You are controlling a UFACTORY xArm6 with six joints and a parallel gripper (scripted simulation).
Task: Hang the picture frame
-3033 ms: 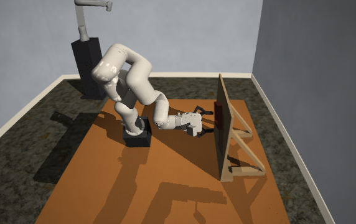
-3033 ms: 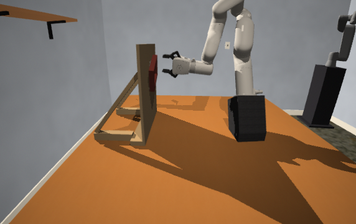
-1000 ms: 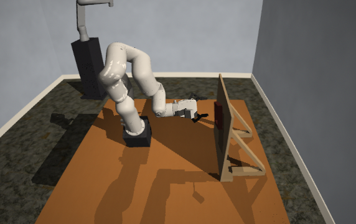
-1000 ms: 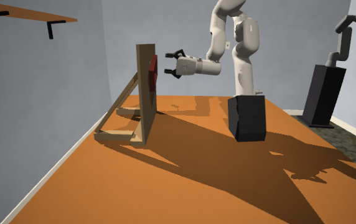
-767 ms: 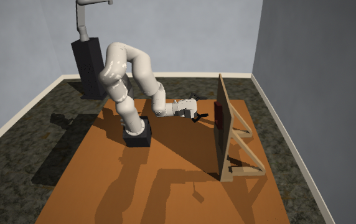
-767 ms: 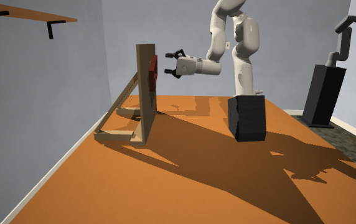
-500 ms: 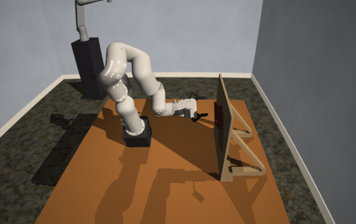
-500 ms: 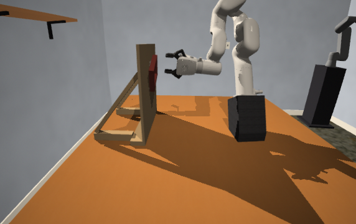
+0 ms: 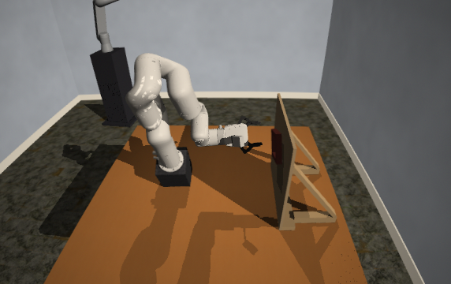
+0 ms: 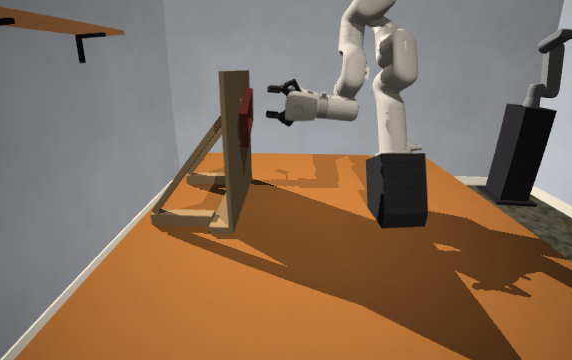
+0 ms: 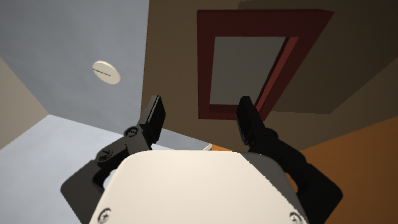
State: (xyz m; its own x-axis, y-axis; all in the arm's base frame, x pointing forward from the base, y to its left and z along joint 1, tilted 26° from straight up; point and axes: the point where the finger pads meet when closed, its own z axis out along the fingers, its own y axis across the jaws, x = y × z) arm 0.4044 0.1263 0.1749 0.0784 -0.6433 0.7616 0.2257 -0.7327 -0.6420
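The dark red picture frame is 9 cm ahead of my hand and 5 cm below it. The rest, counted from my hand: upright wooden board: 10 cm ahead, 13 cm below.
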